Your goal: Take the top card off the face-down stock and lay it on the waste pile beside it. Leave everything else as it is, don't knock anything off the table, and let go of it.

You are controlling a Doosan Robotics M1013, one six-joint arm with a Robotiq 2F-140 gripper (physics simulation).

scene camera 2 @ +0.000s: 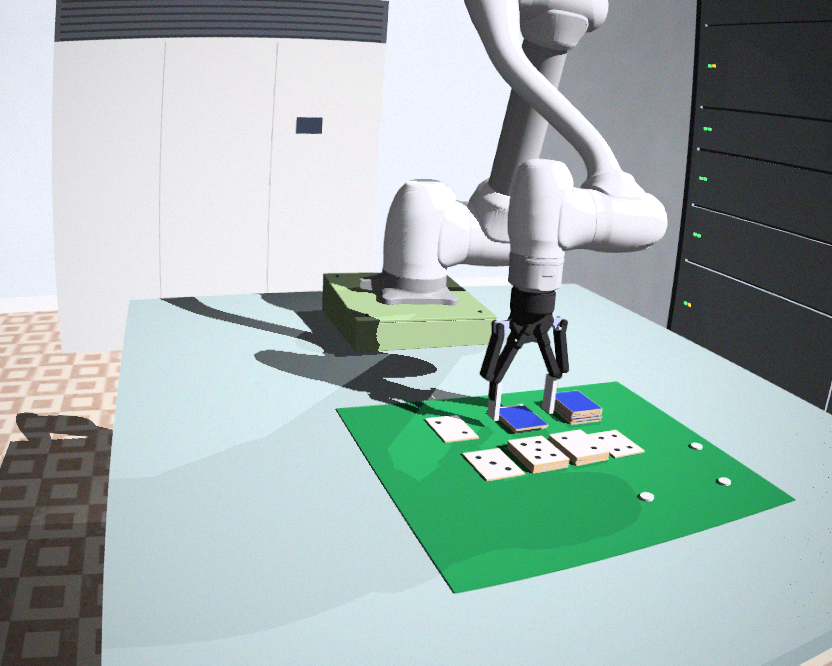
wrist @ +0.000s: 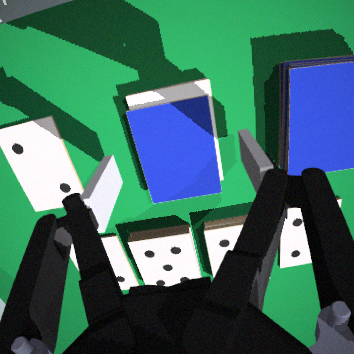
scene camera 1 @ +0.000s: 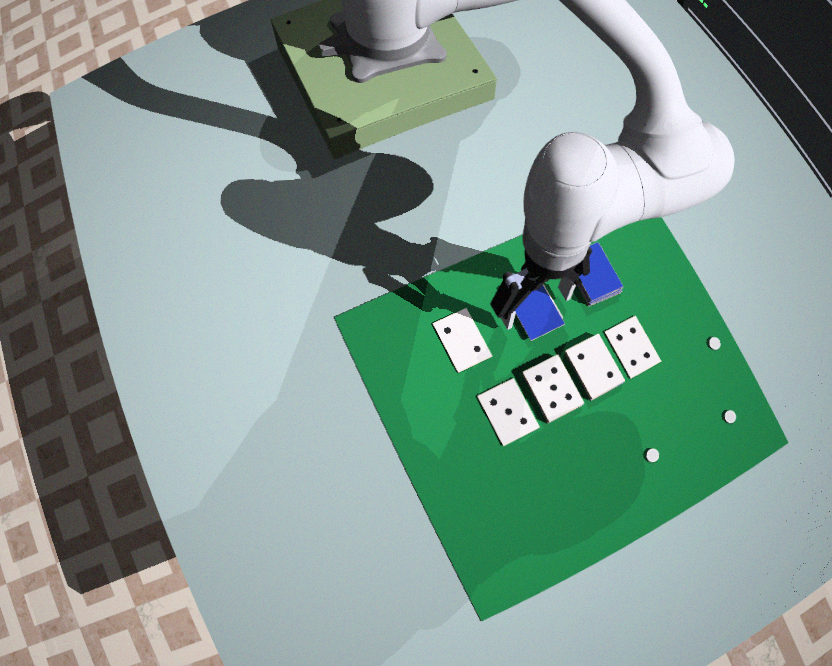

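Seen in the pictures: gripper, fingertip midpoint: [scene camera 2: 520, 414] [wrist: 176, 157] [scene camera 1: 535, 307]; arm's base, link origin: [scene camera 2: 412, 292] [scene camera 1: 387, 38].
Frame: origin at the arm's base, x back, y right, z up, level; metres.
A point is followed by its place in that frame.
Observation:
A blue-backed card [scene camera 1: 539, 315] {x -0.596, y -0.054, z -0.068 m} [scene camera 2: 523, 418] {x -0.590, y -0.054, z -0.069 m} [wrist: 175, 150] {x -0.579, y -0.051, z -0.068 m} lies face down on the white waste pile [wrist: 145, 98] {x -0.534, y -0.032, z -0.071 m}, slightly turned, so white shows along the pile's far and right edges in the wrist view. The blue-backed stock [scene camera 1: 599, 273] {x -0.566, y -0.176, z -0.056 m} [scene camera 2: 578, 404] {x -0.575, y -0.169, z -0.056 m} [wrist: 322, 117] {x -0.555, y -0.165, z -0.056 m} stands squarely just to the right, several cards high. My gripper [scene camera 1: 539, 305] {x -0.582, y -0.052, z -0.063 m} [scene camera 2: 522, 402] {x -0.582, y -0.052, z -0.063 m} [wrist: 176, 157] {x -0.582, y -0.052, z -0.063 m} is open and empty, with one finger on each side of the waste pile and gaps to the card. Its right finger is between the waste pile and the stock.
A white two-dot card [scene camera 1: 462, 340] {x -0.590, y 0.076, z -0.077 m} [scene camera 2: 451, 428] {x -0.592, y 0.077, z -0.077 m} [wrist: 40, 162] {x -0.583, y 0.074, z -0.077 m} lies left of the waste pile. Several face-up cards and piles, such as the five-dot pile [scene camera 1: 553, 387] {x -0.714, y -0.028, z -0.065 m} [scene camera 2: 538, 451] {x -0.722, y -0.026, z -0.065 m}, form a row in front. Small white discs [scene camera 1: 651, 454] {x -0.874, y -0.142, z -0.077 m} [scene camera 2: 646, 496] {x -0.878, y -0.142, z -0.077 m} lie on the green mat [scene camera 1: 527, 527] {x -0.904, y 0.086, z -0.081 m} [scene camera 2: 485, 541] {x -0.924, y 0.131, z -0.080 m}.

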